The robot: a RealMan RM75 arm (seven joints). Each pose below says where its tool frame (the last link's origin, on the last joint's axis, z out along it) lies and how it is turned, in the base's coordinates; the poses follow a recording.
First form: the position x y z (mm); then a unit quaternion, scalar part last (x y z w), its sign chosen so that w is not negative.
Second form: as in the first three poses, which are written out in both.
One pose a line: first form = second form
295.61 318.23 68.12 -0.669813 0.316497 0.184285 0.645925 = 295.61 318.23 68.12 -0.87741 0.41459 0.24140 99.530
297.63 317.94 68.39 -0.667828 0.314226 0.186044 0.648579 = 297.63 317.94 68.39 -0.87740 0.41283 0.24443 99.131
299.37 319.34 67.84 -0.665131 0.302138 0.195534 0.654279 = 299.37 319.34 67.84 -0.87951 0.39952 0.25856 98.270
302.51 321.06 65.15 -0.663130 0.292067 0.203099 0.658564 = 302.51 321.06 65.15 -0.88121 0.38812 0.26989 97.619
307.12 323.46 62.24 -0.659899 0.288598 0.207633 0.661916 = 307.12 323.46 62.24 -0.88036 0.38501 0.27700 97.108
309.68 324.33 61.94 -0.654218 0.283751 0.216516 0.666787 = 309.68 324.33 61.94 -0.87785 0.38075 0.29053 96.361
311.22 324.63 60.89 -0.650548 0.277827 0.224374 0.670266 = 311.22 324.63 60.89 -0.87661 0.37437 0.30234 95.825
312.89 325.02 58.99 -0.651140 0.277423 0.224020 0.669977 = 312.89 325.02 58.99 -0.87710 0.37369 0.30176 95.869
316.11 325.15 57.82 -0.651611 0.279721 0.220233 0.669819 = 316.11 325.15 57.82 -0.87756 0.37672 0.29660 95.894
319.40 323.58 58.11 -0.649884 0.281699 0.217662 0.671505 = 319.40 323.58 58.11 -0.87704 0.38016 0.29374 95.633
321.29 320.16 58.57 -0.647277 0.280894 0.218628 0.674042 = 321.29 320.16 58.57 -0.87625 0.38026 0.29597 95.240
